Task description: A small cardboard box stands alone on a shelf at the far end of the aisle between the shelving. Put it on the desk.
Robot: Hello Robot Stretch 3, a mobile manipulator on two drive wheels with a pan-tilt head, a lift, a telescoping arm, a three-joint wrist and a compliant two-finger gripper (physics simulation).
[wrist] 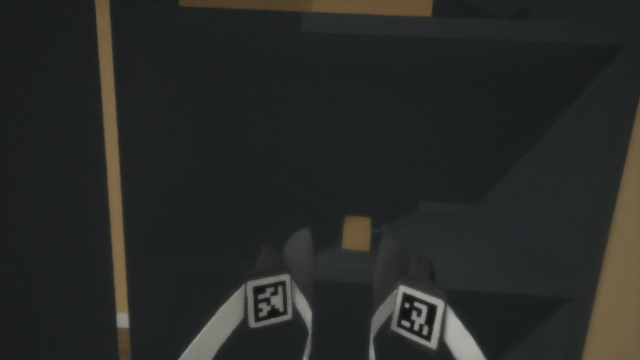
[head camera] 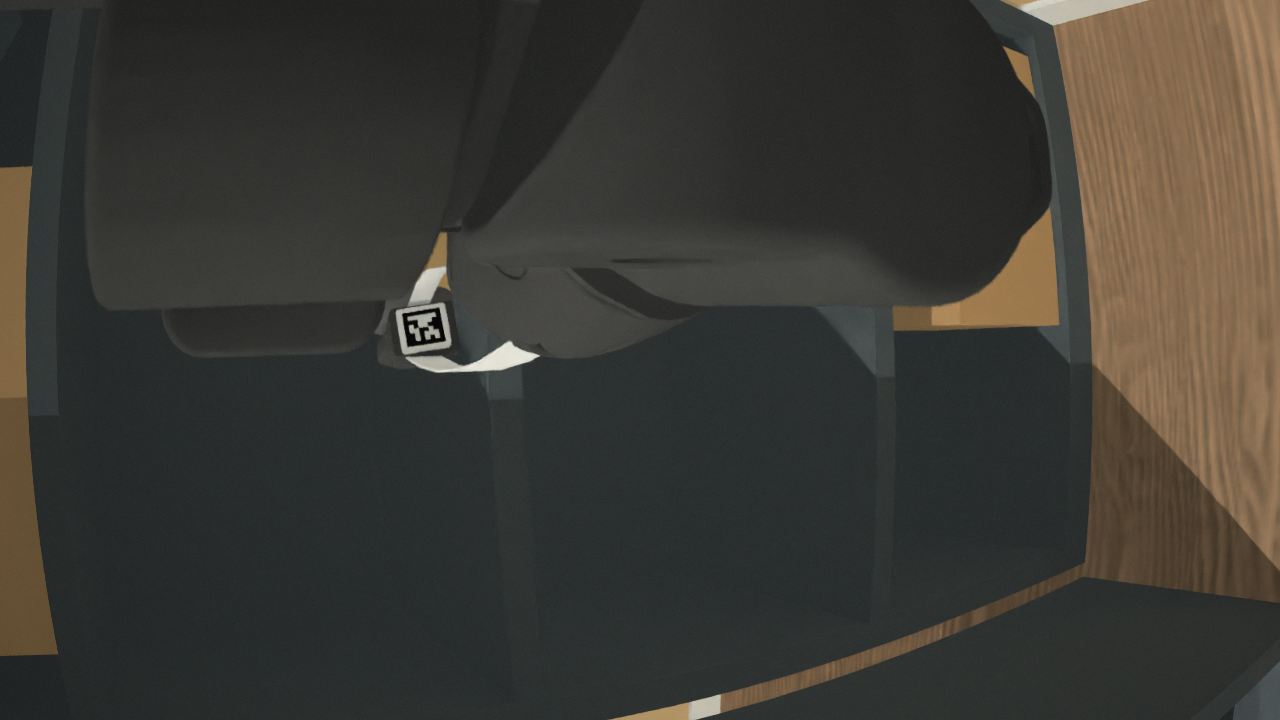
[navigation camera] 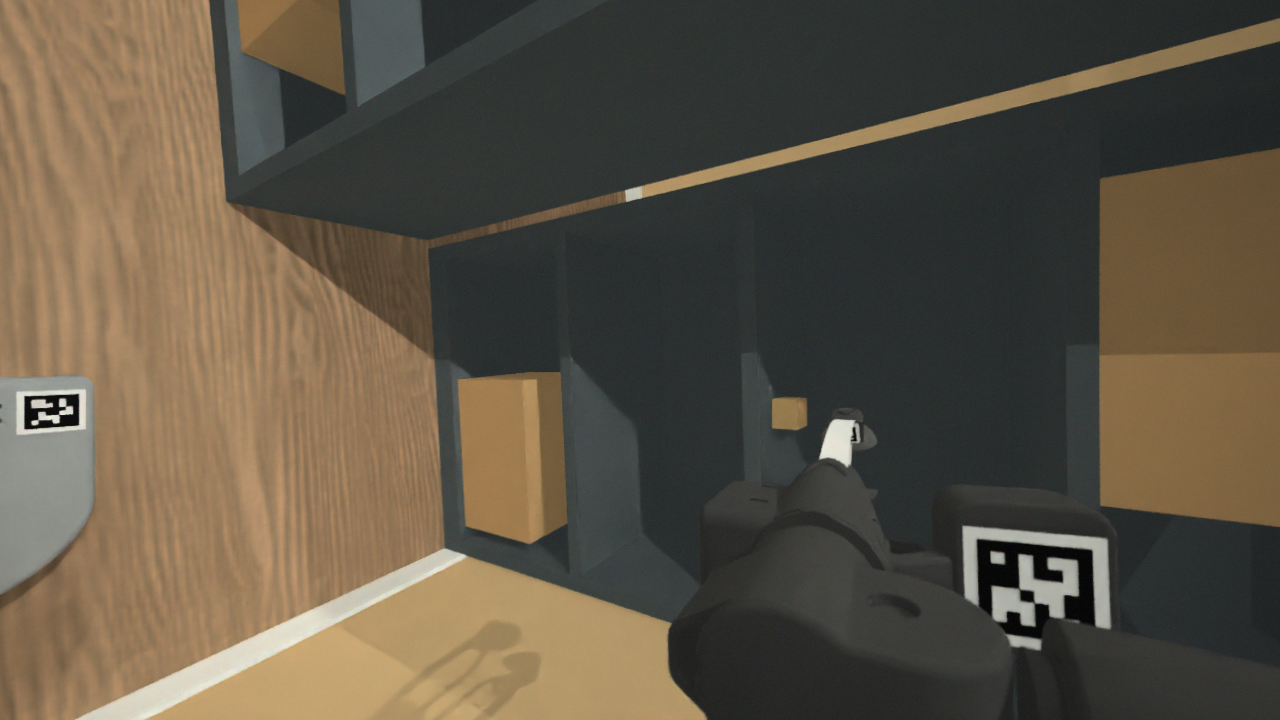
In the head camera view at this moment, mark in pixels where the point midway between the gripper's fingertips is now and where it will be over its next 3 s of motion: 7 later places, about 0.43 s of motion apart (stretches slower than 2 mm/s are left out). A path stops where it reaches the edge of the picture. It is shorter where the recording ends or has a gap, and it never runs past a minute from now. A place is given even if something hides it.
The gripper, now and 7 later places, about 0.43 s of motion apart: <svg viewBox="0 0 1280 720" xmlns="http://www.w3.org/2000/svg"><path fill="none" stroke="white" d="M393 255L533 221L699 157L713 139L706 141L671 149L613 165L560 180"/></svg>
